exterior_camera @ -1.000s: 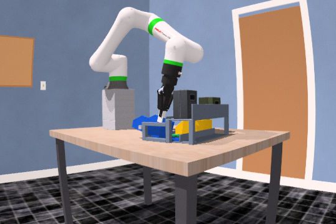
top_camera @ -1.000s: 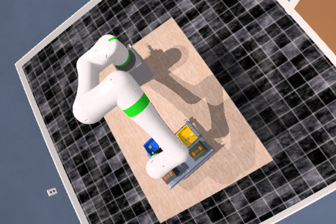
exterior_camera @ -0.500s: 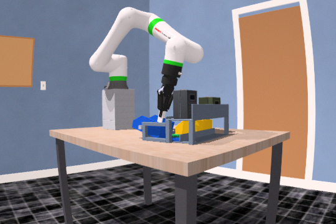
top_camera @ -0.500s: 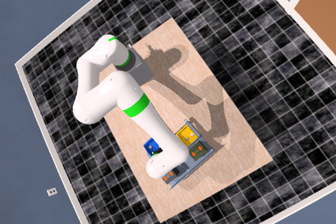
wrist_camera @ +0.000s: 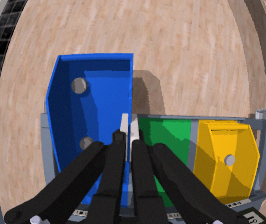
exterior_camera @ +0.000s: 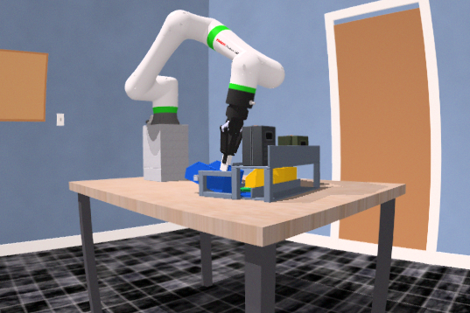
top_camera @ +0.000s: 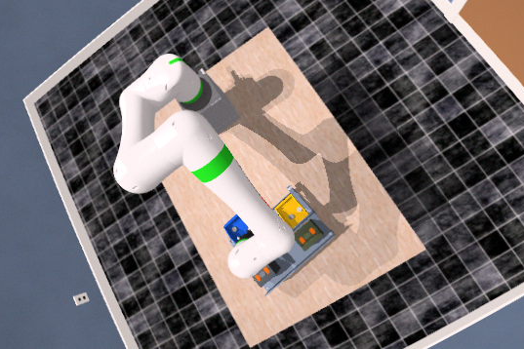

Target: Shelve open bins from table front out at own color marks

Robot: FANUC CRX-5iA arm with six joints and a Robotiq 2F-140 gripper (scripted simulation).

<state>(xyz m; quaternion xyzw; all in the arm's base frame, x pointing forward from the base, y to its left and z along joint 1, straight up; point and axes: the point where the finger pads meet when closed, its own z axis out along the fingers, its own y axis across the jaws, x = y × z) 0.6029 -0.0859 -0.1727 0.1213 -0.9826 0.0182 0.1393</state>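
My gripper is now 5 cm to the left of the blue bin and 4 cm above it. From my hand the other things lie so: yellow bin (3 cm ahead, 19 cm to the left, 6 cm below); dark box (18 cm ahead, 1 cm to the right, 6 cm above).
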